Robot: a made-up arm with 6 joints.
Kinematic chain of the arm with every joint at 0, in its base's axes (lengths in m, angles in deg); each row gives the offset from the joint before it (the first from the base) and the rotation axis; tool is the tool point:
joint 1: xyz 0 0 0.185 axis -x
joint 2: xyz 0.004 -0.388 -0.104 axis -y
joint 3: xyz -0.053 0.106 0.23 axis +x
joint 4: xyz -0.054 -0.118 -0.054 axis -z
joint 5: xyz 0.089 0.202 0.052 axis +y
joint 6: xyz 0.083 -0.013 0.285 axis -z
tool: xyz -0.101 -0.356 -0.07
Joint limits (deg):
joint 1: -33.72..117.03
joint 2: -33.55..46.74
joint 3: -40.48..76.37
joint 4: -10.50..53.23
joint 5: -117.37..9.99
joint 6: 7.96..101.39
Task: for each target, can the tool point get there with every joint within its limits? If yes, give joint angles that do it. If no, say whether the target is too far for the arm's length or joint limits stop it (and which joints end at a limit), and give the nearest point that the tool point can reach.
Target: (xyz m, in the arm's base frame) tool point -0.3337 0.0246 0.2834
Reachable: yes | joints 91.08 5.16 38.80 2.33 -65.18 76.75
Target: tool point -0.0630 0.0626 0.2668
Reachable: yes | joints 50.86 -19.14 47.75 43.15 -76.62 70.43
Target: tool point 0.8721 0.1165 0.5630
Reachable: no: joint limits stop it (at a limit: joint 2, joint 4, joint 5, joint 6) | nearest point 0.3977 0.1181 0.5682 | short by 0.474 m
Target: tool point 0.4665 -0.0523 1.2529
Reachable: no: joint limits stop it (at a limit: joint 2, joint 5, joint 6) | nearest point 0.2030 -0.0310 0.8177 | short by 0.509 m
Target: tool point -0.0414 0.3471 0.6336
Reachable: yes | joints 89.31 -24.82 14.04 42.56 -4.38 26.47
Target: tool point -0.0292 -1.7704 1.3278
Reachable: no: too far | nearest point -0.0089 -0.5657 0.5502 | short by 1.434 m
